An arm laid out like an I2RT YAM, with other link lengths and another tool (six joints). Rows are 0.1 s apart.
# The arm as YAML. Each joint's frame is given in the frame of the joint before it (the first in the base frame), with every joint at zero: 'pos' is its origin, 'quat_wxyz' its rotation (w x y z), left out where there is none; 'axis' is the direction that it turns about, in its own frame. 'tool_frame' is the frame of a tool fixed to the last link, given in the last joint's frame.
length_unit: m
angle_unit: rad
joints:
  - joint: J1
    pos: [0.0, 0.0, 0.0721]
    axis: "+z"
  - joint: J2
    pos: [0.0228, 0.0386, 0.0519]
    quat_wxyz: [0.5, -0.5, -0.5, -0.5]
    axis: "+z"
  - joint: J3
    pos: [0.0, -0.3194, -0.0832]
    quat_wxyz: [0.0, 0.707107, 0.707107, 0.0]
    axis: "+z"
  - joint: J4
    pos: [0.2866, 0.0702, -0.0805]
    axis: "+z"
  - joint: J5
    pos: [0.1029, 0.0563, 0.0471]
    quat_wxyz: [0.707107, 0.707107, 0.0, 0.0]
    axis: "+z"
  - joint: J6
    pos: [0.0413, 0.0, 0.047]
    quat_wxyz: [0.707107, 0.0, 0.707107, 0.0]
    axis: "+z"
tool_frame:
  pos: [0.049, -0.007, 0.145]
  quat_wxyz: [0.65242, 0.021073, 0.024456, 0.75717]
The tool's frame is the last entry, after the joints.
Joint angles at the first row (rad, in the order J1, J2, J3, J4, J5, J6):
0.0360, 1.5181, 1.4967, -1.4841, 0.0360, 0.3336
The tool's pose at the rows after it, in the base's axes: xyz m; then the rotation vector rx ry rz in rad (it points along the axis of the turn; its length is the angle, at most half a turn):
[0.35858, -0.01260, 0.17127, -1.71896, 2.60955, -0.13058]
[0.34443, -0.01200, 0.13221, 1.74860, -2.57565, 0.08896]
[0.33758, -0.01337, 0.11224, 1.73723, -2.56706, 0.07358]
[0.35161, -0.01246, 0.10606, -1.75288, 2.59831, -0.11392]
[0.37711, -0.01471, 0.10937, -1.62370, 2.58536, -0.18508]
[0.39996, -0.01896, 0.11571, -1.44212, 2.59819, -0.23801]
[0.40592, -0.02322, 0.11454, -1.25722, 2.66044, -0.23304]
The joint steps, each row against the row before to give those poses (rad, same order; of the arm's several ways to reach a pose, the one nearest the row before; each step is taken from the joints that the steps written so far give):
0.0000, 0.0000, -0.1602, 0.0919, 0.0004, -0.0389
-0.0003, 0.0000, -0.1240, 0.0751, 0.0004, -0.0267
-0.0038, 0.0000, -0.0656, 0.0489, -0.0008, -0.0004
-0.0004, 0.0000, -0.0294, 0.0820, -0.0034, 0.0008
0.0000, 0.0004, -0.0095, 0.1015, 0.0000, 0.0625
0.0000, 0.0000, -0.0054, 0.0919, -0.0004, 0.1049
0.0011, 0.0046, -0.0079, 0.0389, -0.0061, 0.1305

